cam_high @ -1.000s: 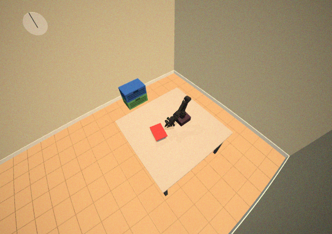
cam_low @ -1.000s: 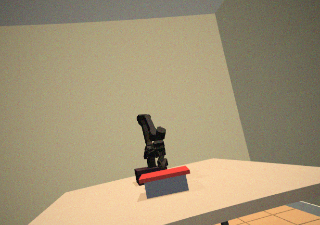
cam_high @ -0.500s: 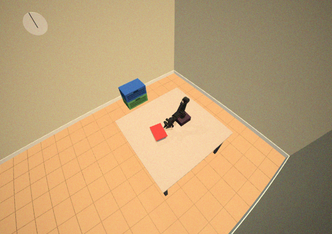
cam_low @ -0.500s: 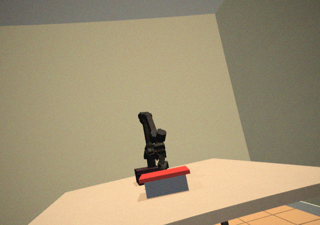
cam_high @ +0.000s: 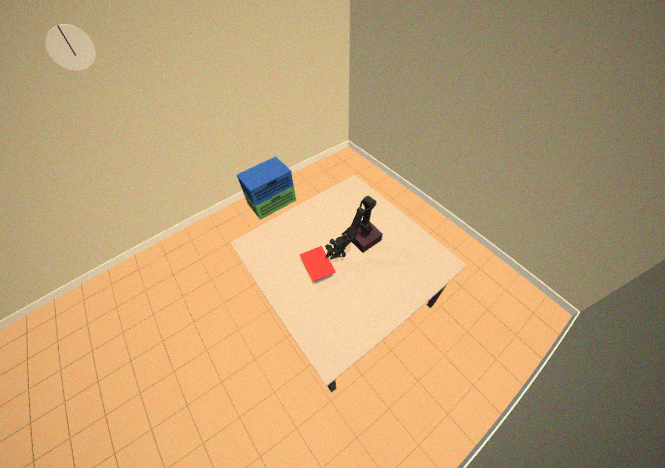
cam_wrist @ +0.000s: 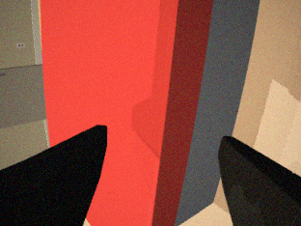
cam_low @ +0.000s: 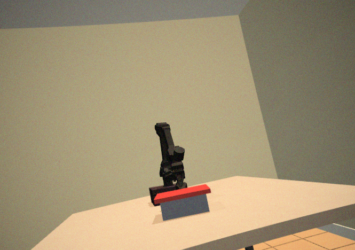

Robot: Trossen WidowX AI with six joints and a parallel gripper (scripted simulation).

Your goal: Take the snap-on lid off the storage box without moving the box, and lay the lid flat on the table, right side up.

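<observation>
My gripper tip is now 80 mm short of the red lid and 20 mm to the left of it. Round my gripper tip: grey-blue box (80 mm ahead, 20 mm to the right, 40 mm below).
</observation>
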